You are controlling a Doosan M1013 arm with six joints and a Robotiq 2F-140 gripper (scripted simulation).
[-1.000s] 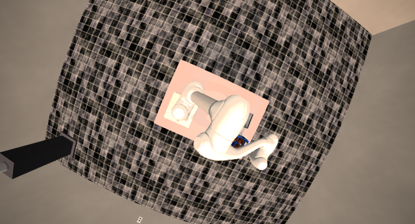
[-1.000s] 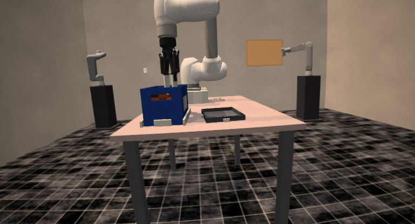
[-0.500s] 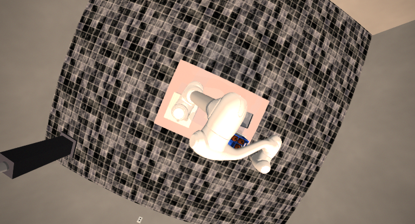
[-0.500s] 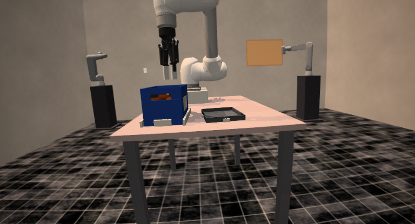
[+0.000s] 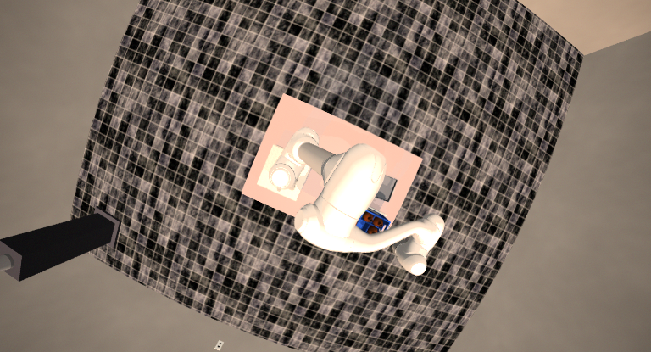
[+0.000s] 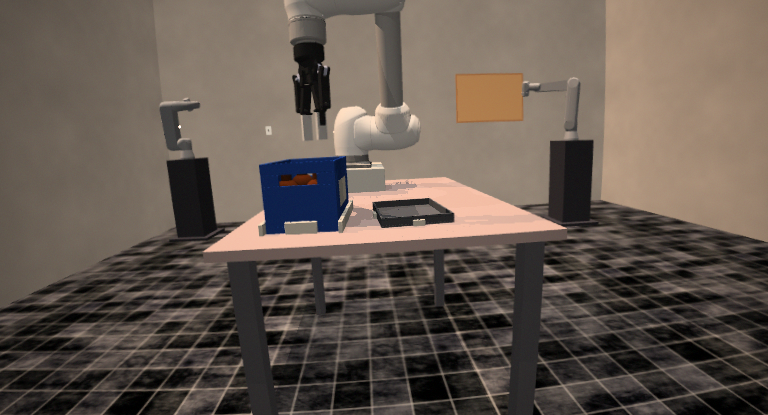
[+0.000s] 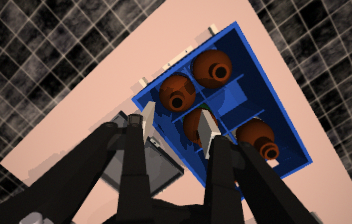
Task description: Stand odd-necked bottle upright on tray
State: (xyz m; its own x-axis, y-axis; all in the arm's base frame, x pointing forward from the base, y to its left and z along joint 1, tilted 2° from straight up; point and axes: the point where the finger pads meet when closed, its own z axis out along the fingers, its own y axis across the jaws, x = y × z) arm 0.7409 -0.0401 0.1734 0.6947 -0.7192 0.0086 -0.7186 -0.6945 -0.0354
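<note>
Now: the bottle 18 cm behind my hand and 17 cm below it. The rest, counted from my hand: dark tray (25 cm below, 24 cm to the left, 9 cm behind); blue crate (17 cm below, 9 cm behind, 4 cm to the right).
</note>
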